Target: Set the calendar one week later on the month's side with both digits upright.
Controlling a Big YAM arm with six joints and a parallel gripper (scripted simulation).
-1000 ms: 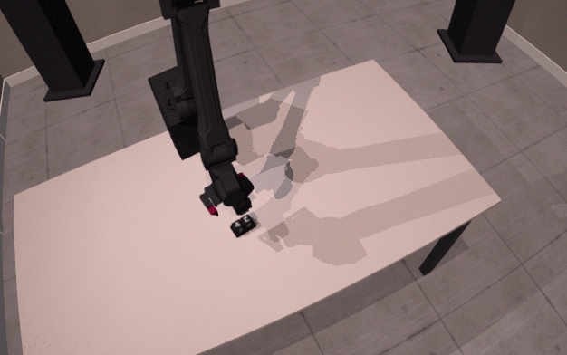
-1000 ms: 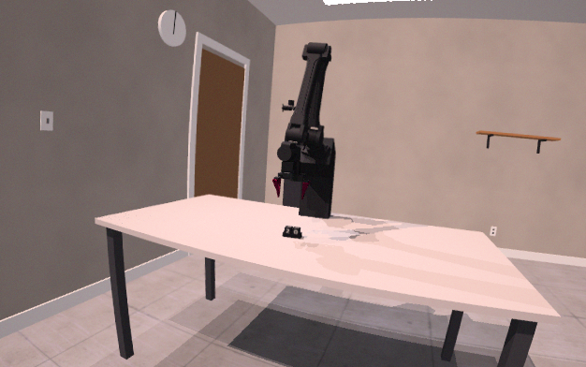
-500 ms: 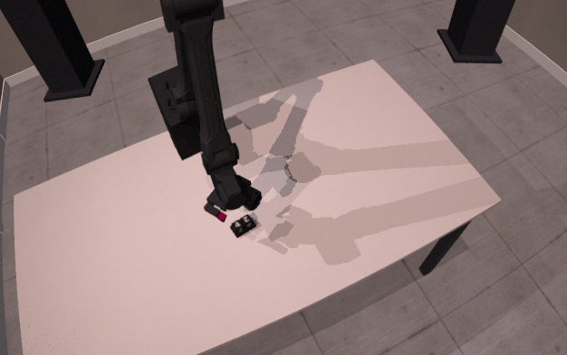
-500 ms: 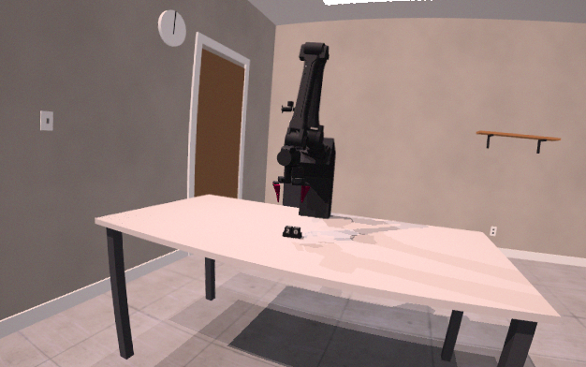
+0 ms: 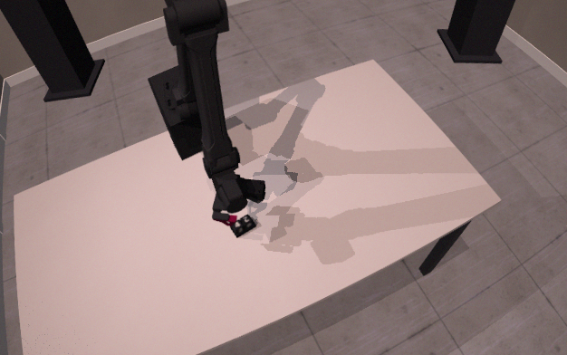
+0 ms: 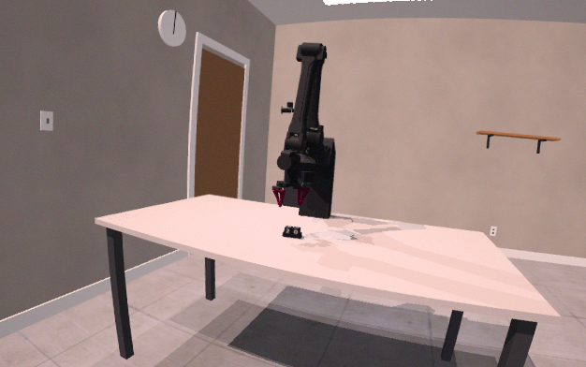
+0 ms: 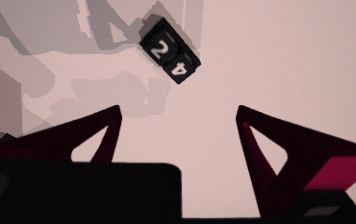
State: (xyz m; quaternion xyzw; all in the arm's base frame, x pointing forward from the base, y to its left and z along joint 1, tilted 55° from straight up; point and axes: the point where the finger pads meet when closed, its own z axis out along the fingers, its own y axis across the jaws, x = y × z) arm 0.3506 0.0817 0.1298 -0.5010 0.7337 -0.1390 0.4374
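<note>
My gripper is now 11 cm above the black calendar block. The rest, counted from my hand: black tray 1 cm behind, 1 cm to the left, 12 cm below.
</note>
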